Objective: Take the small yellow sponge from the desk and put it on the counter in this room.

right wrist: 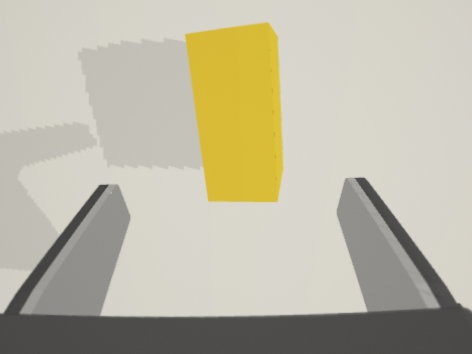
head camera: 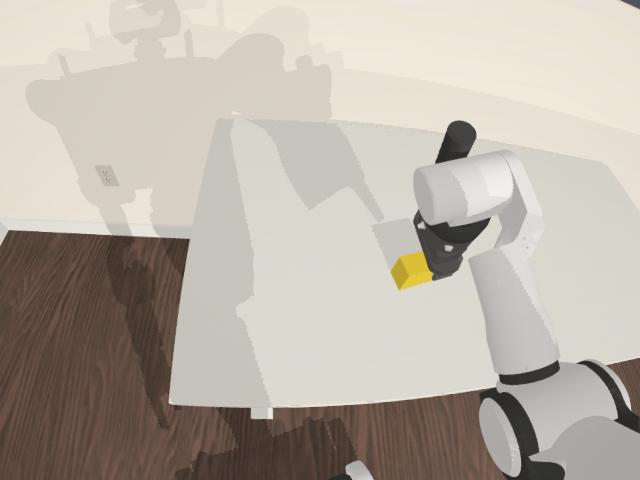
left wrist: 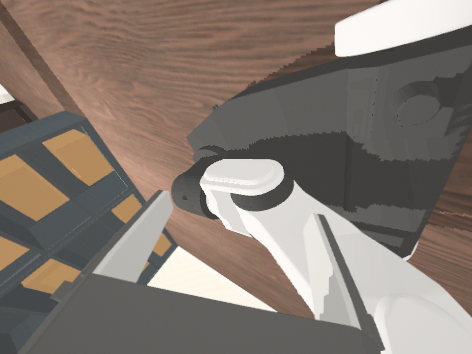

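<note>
The small yellow sponge is a block on the pale desk; its right part in the head view is hidden behind my right gripper. My right gripper is open and empty, pointing down above the desk. In the right wrist view the sponge lies beyond the fingertips, between their lines, with its long side running away from the gripper. My left gripper is open and empty, over the floor near the robot's own body. I cannot make out the counter in these views.
A pale wall with an outlet stands behind the desk. Dark wood floor lies around it. In the left wrist view a dark blue-grey unit with orange-brown panels stands at the left.
</note>
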